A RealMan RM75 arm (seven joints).
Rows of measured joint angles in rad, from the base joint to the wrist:
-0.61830 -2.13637 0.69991 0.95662 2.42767 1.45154 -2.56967
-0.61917 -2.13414 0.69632 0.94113 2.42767 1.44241 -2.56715
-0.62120 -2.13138 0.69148 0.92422 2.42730 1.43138 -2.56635
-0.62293 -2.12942 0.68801 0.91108 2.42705 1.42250 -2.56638
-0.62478 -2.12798 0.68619 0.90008 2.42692 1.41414 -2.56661
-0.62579 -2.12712 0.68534 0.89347 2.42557 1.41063 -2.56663
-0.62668 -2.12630 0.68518 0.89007 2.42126 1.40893 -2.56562
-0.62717 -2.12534 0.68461 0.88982 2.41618 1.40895 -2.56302
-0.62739 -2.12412 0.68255 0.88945 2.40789 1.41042 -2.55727
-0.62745 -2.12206 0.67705 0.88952 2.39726 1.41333 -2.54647
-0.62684 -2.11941 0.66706 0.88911 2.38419 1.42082 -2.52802
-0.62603 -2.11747 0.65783 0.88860 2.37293 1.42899 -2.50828
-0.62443 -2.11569 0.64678 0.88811 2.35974 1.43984 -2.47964
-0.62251 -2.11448 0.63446 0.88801 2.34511 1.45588 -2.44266
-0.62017 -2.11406 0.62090 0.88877 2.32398 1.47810 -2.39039
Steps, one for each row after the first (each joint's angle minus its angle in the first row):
-0.00087 0.00223 -0.00359 -0.01549 0.00000 -0.00913 0.00252
-0.00290 0.00499 -0.00843 -0.03240 -0.00037 -0.02016 0.00332
-0.00463 0.00695 -0.01190 -0.04554 -0.00062 -0.02904 0.00329
-0.00648 0.00839 -0.01372 -0.05654 -0.00075 -0.03740 0.00306
-0.00749 0.00925 -0.01457 -0.06315 -0.00210 -0.04091 0.00304
-0.00838 0.01007 -0.01473 -0.06655 -0.00641 -0.04261 0.00405
-0.00887 0.01103 -0.01530 -0.06680 -0.01149 -0.04259 0.00665
-0.00909 0.01225 -0.01736 -0.06717 -0.01978 -0.04112 0.01240
-0.00915 0.01431 -0.02286 -0.06710 -0.03041 -0.03821 0.02320
-0.00854 0.01696 -0.03285 -0.06751 -0.04348 -0.03072 0.04165
-0.00773 0.01890 -0.04208 -0.06802 -0.05474 -0.02255 0.06139
-0.00613 0.02068 -0.05313 -0.06851 -0.06793 -0.01170 0.09003
-0.00421 0.02189 -0.06545 -0.06861 -0.08256 0.00434 0.12701
-0.00187 0.02231 -0.07901 -0.06785 -0.10369 0.02656 0.17928

